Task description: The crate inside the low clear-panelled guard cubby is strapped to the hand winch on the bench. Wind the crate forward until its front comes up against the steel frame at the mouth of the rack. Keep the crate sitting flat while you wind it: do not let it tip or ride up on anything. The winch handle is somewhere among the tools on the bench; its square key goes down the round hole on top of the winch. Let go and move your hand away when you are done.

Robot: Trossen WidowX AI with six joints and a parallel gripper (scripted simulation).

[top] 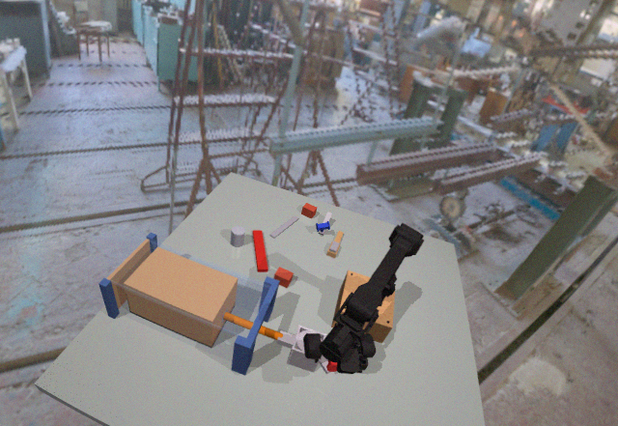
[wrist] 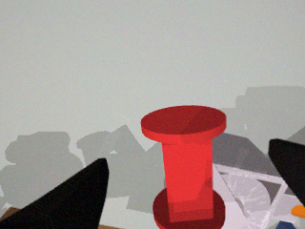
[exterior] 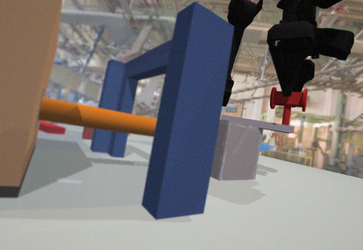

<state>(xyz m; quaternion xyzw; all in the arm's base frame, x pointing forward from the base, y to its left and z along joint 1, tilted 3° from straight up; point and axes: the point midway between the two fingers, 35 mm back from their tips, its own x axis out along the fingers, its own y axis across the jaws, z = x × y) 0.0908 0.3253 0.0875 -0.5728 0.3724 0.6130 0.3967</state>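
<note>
Now: the winch handle with red knob 3 cm ahead of my gripper tip, 3 cm to the right of it and 4 cm below it. From my gripper tip the other things lie so: grey winch (6 cm ahead, 8 cm to the right, 11 cm below); blue steel frame (23 cm ahead, 6 cm to the right, 4 cm below); red bar (40 cm ahead, 44 cm to the right, 14 cm below).
</note>
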